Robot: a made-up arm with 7 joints.
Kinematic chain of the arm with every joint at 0, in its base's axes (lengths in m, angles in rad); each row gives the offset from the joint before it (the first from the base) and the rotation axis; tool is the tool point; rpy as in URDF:
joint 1: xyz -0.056 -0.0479 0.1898 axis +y
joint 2: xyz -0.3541 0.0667 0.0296 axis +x
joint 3: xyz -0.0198 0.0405 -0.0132 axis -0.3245 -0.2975 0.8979
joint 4: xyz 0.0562 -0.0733 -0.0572 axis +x
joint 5: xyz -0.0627 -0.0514 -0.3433 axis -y
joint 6: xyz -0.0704 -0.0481 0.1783 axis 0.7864 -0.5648 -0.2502
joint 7: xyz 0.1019 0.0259 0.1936 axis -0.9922 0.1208 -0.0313
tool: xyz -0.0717 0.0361 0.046 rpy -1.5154 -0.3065 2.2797
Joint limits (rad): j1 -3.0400..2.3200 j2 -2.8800..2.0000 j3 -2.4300..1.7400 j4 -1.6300..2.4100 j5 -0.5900..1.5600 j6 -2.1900..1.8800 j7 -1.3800..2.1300
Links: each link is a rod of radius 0.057 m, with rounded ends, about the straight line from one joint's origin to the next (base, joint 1, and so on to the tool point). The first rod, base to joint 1, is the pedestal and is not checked.
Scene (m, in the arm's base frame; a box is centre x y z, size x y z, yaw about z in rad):
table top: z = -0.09
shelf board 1: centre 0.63 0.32 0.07 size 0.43 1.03 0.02 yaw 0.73
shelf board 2: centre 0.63 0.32 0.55 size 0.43 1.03 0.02 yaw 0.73
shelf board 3: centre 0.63 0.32 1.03 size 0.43 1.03 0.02 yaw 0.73
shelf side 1: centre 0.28 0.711 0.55 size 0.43 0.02 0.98 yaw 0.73
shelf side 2: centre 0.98 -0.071 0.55 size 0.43 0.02 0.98 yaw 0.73
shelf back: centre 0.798 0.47 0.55 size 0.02 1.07 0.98 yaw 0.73
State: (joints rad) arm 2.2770 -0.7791 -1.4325 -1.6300 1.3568 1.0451 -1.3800
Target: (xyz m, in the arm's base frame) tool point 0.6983 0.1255 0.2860
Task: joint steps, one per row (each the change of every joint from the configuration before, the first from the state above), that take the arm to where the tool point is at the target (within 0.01 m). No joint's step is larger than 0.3 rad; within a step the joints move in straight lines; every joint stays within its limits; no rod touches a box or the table.
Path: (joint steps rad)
1: -0.0856 0.1269 0.2255 0.0793 -0.2425 -0.0505 0.0000
2: -0.0855 0.1270 0.2255 0.0794 -0.2425 -0.0505 0.0000
3: -0.0856 0.1269 0.2256 0.0793 -0.2425 -0.0505 0.0000
4: -0.0856 0.1269 0.2255 0.0793 -0.2424 -0.0505 0.0000
5: 0.0039 -0.0979 0.2618 0.0500 -0.0274 0.1117 0.0000
6: 0.0039 -0.0979 0.2618 0.0500 -0.0273 0.1116 0.0000
7: 0.0039 -0.0979 0.2618 0.0500 -0.0273 0.1116 0.0000
8: 0.0039 -0.0979 0.2618 0.0500 -0.0273 0.1116 0.0000
9: 0.0039 -0.0980 0.2618 0.0500 -0.0273 0.1117 0.0000
10: 0.0039 -0.0979 0.2618 0.0500 -0.0273 0.1116 0.0000
11: 0.1206 -0.1394 -0.2319 -0.2058 0.1737 -0.0150 0.0000
12: 0.1207 -0.1394 -0.2318 -0.2057 0.1737 -0.0149 0.0000
13: 0.1206 -0.1394 -0.2319 -0.2058 0.1737 -0.0150 0.0000

